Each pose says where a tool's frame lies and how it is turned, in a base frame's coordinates. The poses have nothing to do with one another.
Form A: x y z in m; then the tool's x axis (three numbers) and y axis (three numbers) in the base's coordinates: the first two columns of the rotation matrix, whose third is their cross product.
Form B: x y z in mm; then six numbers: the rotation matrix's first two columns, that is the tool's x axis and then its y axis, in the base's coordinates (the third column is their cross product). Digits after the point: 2 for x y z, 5 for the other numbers.
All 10 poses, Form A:
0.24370, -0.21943, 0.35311, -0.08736, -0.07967, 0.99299, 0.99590, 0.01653, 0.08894
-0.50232, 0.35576, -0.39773, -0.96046, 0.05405, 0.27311, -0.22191, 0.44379, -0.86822
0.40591, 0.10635, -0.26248, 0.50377, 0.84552, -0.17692, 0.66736, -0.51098, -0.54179
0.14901, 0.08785, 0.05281, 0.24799, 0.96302, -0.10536, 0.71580, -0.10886, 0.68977
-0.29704, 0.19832, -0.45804, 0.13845, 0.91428, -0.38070, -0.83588, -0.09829, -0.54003
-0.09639, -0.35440, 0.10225, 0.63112, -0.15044, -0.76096, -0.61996, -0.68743, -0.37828
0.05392, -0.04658, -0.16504, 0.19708, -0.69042, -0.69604, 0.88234, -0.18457, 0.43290
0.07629, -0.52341, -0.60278, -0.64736, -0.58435, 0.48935, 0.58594, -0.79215, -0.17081
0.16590, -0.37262, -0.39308, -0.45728, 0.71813, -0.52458, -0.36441, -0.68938, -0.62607
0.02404, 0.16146, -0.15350, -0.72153, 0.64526, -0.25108, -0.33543, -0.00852, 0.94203
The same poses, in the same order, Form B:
243.70, -219.43, 353.11, -0.08736, -0.07967, 0.99299, 0.99590, 0.01653, 0.08894
-502.32, 355.76, -397.73, -0.96046, 0.05405, 0.27311, -0.22191, 0.44379, -0.86822
405.91, 106.35, -262.48, 0.50377, 0.84552, -0.17692, 0.66736, -0.51098, -0.54179
149.01, 87.85, 52.81, 0.24799, 0.96302, -0.10536, 0.71580, -0.10886, 0.68977
-297.04, 198.32, -458.04, 0.13845, 0.91428, -0.38070, -0.83588, -0.09829, -0.54003
-96.39, -354.40, 102.25, 0.63112, -0.15044, -0.76096, -0.61996, -0.68743, -0.37828
53.92, -46.58, -165.04, 0.19708, -0.69042, -0.69604, 0.88234, -0.18457, 0.43290
76.29, -523.41, -602.78, -0.64736, -0.58435, 0.48935, 0.58594, -0.79215, -0.17081
165.90, -372.62, -393.08, -0.45728, 0.71813, -0.52458, -0.36441, -0.68938, -0.62607
24.04, 161.46, -153.50, -0.72153, 0.64526, -0.25108, -0.33543, -0.00852, 0.94203

